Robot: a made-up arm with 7 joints. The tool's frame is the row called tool.
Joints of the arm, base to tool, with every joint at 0 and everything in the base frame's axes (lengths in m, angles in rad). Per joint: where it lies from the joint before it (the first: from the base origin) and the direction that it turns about. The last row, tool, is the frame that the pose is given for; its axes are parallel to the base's.
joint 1: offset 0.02 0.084 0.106 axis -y
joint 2: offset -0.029 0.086 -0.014 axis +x
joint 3: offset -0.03 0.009 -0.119 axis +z
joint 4: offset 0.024 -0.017 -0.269 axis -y
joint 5: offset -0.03 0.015 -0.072 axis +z
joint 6: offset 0.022 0 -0.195 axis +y
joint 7: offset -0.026 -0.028 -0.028 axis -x
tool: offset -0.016 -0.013 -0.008
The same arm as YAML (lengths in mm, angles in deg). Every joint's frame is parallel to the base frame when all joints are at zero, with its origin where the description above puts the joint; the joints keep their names.
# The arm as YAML. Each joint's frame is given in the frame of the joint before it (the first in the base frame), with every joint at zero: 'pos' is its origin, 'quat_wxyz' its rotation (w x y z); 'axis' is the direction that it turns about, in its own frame. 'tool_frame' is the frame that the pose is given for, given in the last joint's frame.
length_unit: mm
angle_unit: deg
joints:
  - joint: joint 1
    pos: [20.0, 84.0, 106.0]
    quat_wxyz: [1.0, 0.0, 0.0, 0.0]
    axis: "-y"
  - joint: joint 2
    pos: [-29.0, 86.0, -14.0]
    quat_wxyz: [1.0, 0.0, 0.0, 0.0]
    axis: "+x"
  - joint: joint 3
    pos: [-30.0, 9.0, -119.0]
    quat_wxyz: [1.0, 0.0, 0.0, 0.0]
    axis: "+z"
  - joint: joint 4
    pos: [24.0, -17.0, -269.0]
    quat_wxyz: [1.0, 0.0, 0.0, 0.0]
    axis: "-y"
  - joint: joint 5
    pos: [-30.0, 15.0, -72.0]
    quat_wxyz: [1.0, 0.0, 0.0, 0.0]
    axis: "+z"
  - joint: joint 6
    pos: [22.0, 0.0, -195.0]
    quat_wxyz: [1.0, 0.0, 0.0, 0.0]
    axis: "+y"
  - joint: joint 7
    pos: [-26.0, -28.0, -28.0]
    quat_wxyz: [1.0, 0.0, 0.0, 0.0]
    axis: "-x"
tool_frame:
  pos: [-16.0, -13.0, -8.0]
  quat_wxyz: [1.0, 0.0, 0.0, 0.0]

